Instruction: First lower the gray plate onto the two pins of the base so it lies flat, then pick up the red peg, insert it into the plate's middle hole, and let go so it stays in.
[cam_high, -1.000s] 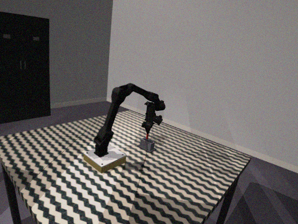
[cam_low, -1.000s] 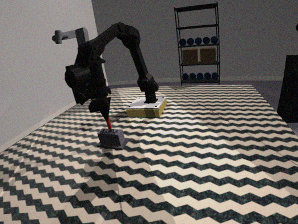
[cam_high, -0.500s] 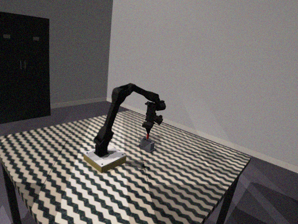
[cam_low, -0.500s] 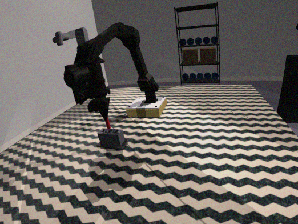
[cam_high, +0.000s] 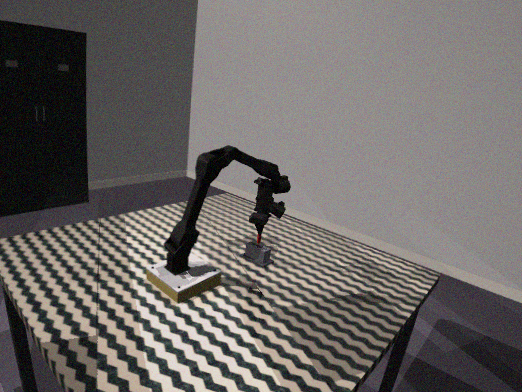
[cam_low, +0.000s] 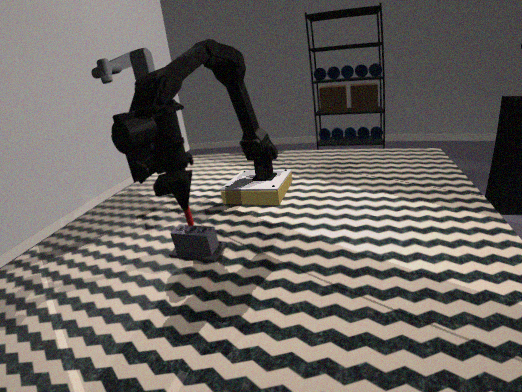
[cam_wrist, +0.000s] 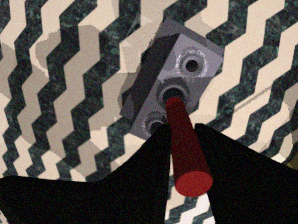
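The gray plate lies 7 cm below my gripper tip. Also, from my gripper tip: base 10 cm below; red peg right at my gripper tip.
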